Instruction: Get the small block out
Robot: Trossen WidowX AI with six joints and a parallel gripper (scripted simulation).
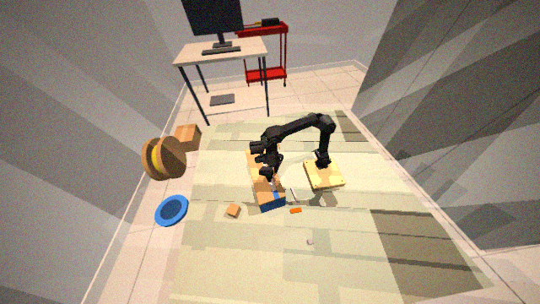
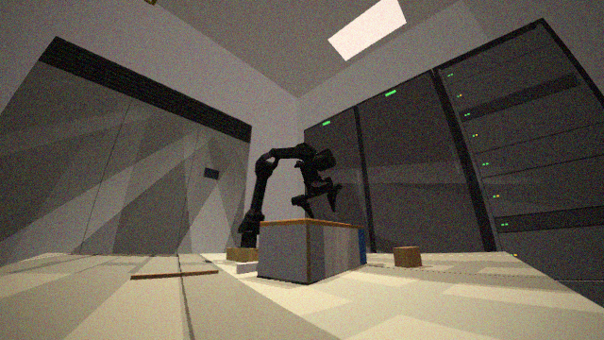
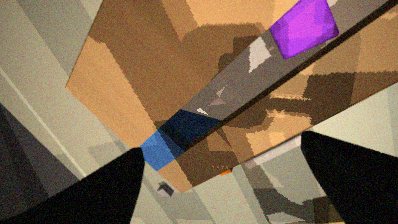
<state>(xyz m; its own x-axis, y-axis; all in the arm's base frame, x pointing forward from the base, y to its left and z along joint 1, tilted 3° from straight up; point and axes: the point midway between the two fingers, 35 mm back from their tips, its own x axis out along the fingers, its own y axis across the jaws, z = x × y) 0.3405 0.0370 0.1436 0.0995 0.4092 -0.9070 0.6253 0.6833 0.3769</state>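
Right now the long box is 100 mm below my gripper tip and 90 mm to the right of it. Round my gripper tip: thin rod 410 mm to the right, 160 mm below, 160 mm behind; purple block 80 mm below, 60 mm to the right, 10 mm ahead; orange flat piece 160 mm below, 150 mm to the left, 80 mm behind.
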